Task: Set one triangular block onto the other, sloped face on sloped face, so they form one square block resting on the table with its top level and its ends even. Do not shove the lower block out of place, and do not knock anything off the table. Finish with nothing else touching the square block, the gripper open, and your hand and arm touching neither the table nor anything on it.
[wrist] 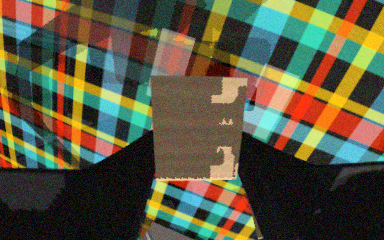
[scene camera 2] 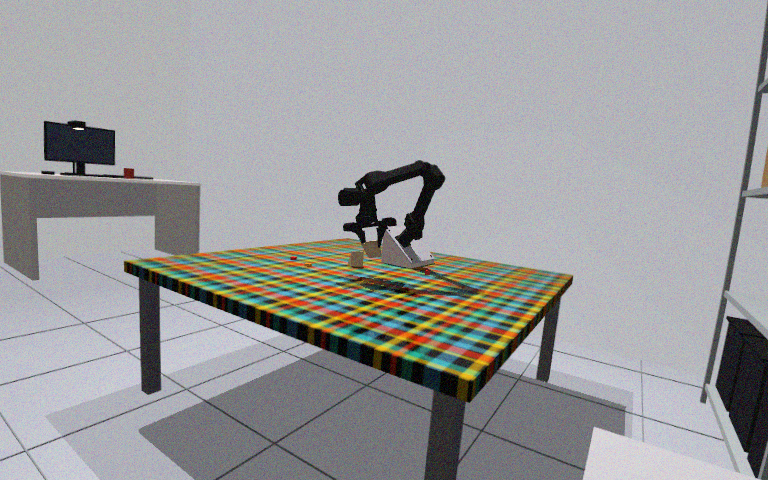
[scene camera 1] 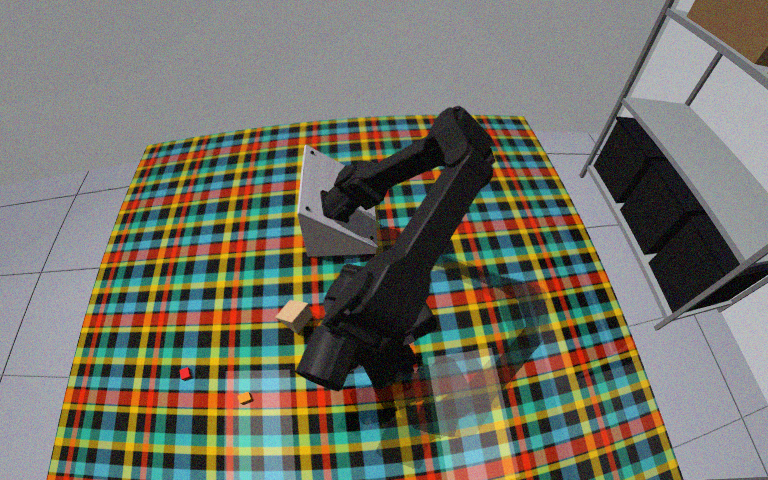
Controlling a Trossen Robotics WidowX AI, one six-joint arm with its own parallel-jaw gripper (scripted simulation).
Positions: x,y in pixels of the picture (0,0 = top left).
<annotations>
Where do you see a tan triangular block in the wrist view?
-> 197,121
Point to a tan triangular block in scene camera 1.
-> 294,315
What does my gripper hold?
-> A tan triangular block.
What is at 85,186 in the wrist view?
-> My gripper.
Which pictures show my gripper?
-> The wrist view, scene camera 2 and scene camera 1: all of them.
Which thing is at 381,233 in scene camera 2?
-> My gripper.
</annotations>
